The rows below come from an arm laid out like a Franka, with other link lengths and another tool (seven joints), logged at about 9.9 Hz.
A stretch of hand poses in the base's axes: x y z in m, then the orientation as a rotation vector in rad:
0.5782 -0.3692 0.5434 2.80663 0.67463 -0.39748
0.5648 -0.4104 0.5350 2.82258 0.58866 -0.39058
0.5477 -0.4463 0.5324 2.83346 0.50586 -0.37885
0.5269 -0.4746 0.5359 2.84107 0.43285 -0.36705
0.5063 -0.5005 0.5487 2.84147 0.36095 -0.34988
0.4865 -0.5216 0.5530 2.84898 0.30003 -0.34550
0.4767 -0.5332 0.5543 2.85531 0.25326 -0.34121
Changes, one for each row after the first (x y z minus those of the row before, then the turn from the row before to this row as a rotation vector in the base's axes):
-0.0134 -0.0412 -0.0084 -0.00934 -0.01355 -0.05762
-0.0171 -0.0359 -0.0026 -0.01094 -0.01650 -0.05434
-0.0208 -0.0283 0.0035 -0.00974 -0.01541 -0.04772
-0.0206 -0.0259 0.0128 -0.01486 -0.01914 -0.04537
-0.0198 -0.0211 0.0043 -0.00409 -0.00892 -0.04115
-0.0098 -0.0116 0.0013 -0.00182 -0.00739 -0.03169

